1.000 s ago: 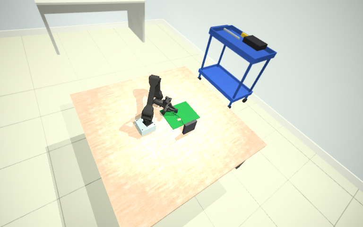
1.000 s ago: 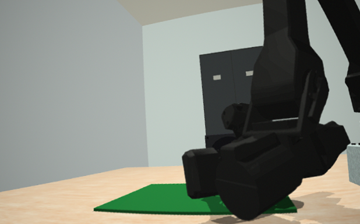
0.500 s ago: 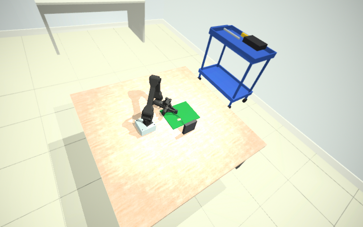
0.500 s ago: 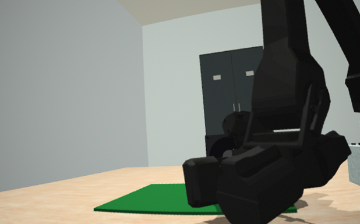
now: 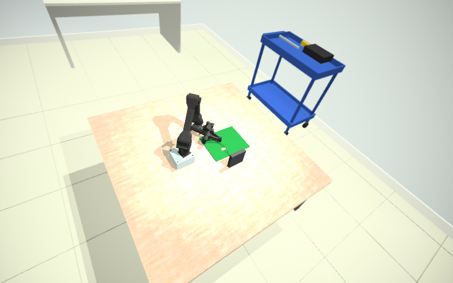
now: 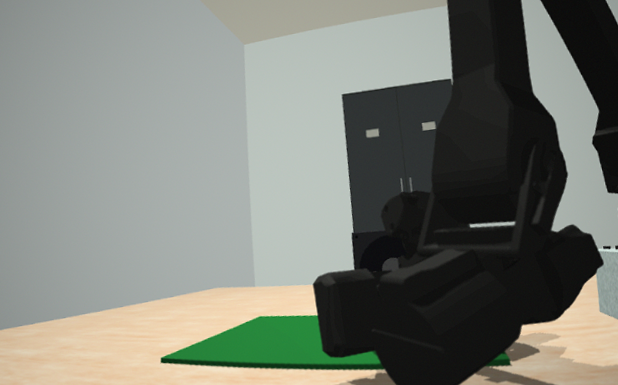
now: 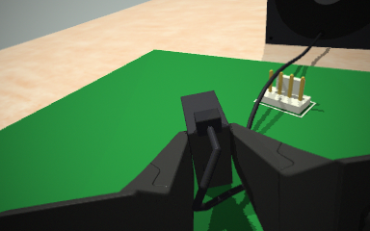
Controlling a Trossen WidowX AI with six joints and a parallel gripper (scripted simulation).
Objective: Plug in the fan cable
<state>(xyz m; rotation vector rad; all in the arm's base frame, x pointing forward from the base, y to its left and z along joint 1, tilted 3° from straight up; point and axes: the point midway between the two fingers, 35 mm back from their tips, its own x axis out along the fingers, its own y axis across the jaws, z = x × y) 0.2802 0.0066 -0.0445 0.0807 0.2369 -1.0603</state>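
Right now the black plug is 10 mm to the right of my gripper tip and 10 mm below it. The rest, counted from my gripper tip: white four-pin header (30 mm behind, 80 mm to the right, 30 mm below); then green board (30 mm ahead, 40 mm to the right, 50 mm below); then black fan (50 mm behind, 220 mm to the right, 30 mm above).
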